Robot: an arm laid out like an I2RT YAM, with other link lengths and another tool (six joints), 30 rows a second.
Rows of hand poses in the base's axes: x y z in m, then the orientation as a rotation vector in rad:
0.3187 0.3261 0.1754 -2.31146 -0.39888 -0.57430
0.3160 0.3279 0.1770 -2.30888 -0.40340 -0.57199
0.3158 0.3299 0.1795 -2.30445 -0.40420 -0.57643
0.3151 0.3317 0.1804 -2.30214 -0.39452 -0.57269
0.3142 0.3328 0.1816 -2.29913 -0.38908 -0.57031
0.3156 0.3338 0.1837 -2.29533 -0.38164 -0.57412
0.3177 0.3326 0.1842 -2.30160 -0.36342 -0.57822
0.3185 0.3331 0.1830 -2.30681 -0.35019 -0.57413
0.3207 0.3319 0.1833 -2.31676 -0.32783 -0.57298
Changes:
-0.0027 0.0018 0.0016 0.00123 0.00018 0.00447
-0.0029 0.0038 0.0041 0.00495 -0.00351 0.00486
-0.0036 0.0056 0.0050 0.01008 0.00191 0.00026
-0.0045 0.0067 0.0062 0.01457 0.00507 -0.00176
-0.0031 0.0077 0.0083 0.02008 0.00429 -0.00686
-0.0010 0.0065 0.0088 0.01910 0.00705 -0.02211
-0.0002 0.0070 0.0076 0.01803 0.01419 -0.03113
0.0020 0.0058 0.0079 0.01474 0.02211 -0.04853

